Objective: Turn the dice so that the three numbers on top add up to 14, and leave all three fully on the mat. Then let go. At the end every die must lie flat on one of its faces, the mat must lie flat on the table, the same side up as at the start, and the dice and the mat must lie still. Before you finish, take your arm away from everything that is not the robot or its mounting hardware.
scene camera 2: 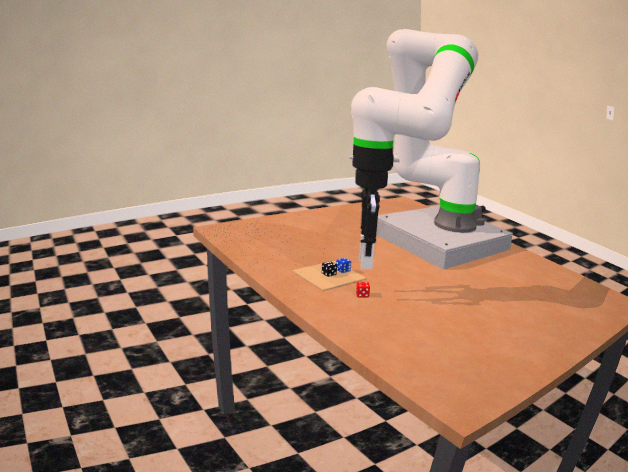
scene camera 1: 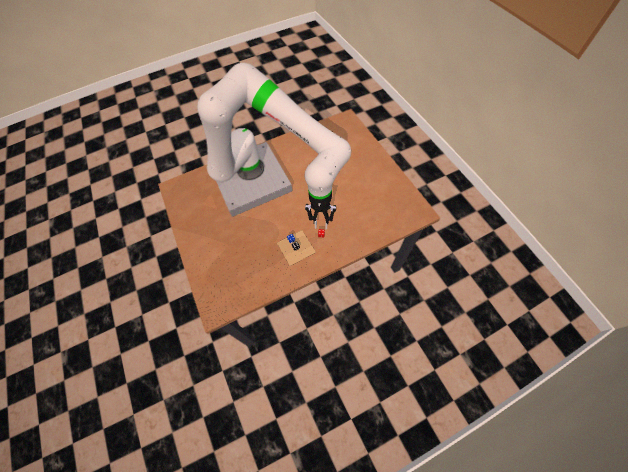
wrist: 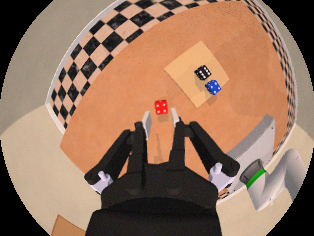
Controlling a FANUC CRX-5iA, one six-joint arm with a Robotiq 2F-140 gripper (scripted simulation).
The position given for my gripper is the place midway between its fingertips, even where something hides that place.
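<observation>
Through scene camera 2 I can see a tan mat [scene camera 2: 312, 274] together with my gripper [scene camera 2: 365, 264]. The wrist view gives me both again, my gripper [wrist: 161, 115] and the mat [wrist: 181, 70].
</observation>
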